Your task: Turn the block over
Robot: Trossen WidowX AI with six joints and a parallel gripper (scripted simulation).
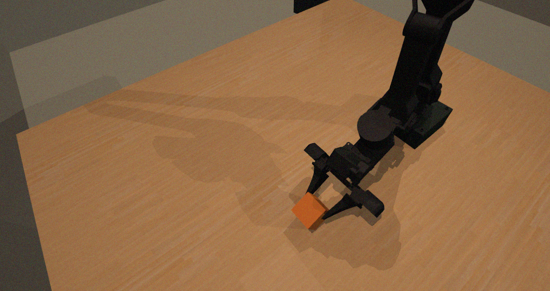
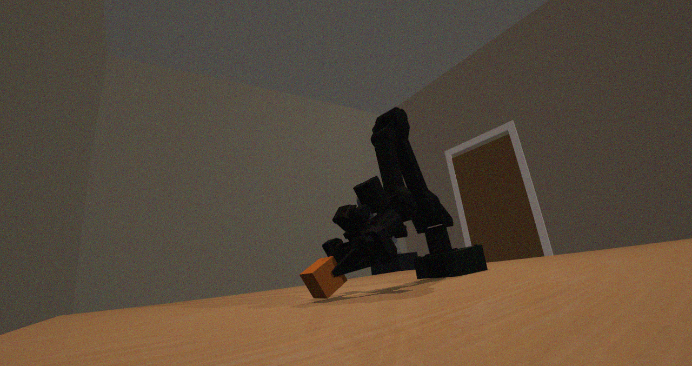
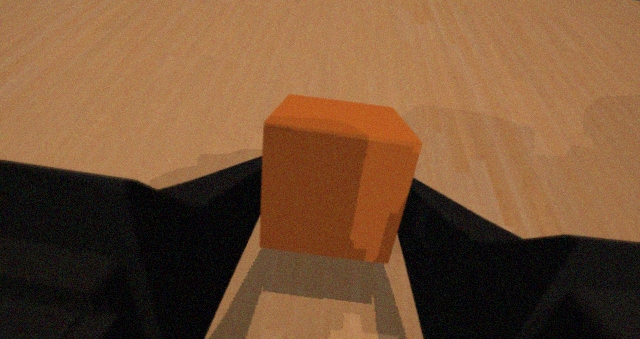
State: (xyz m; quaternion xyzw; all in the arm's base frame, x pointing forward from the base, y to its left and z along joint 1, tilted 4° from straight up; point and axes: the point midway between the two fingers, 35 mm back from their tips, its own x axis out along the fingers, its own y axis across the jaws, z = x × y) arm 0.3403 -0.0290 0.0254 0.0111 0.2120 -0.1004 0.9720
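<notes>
The block is 1 cm below my gripper tip.
</notes>
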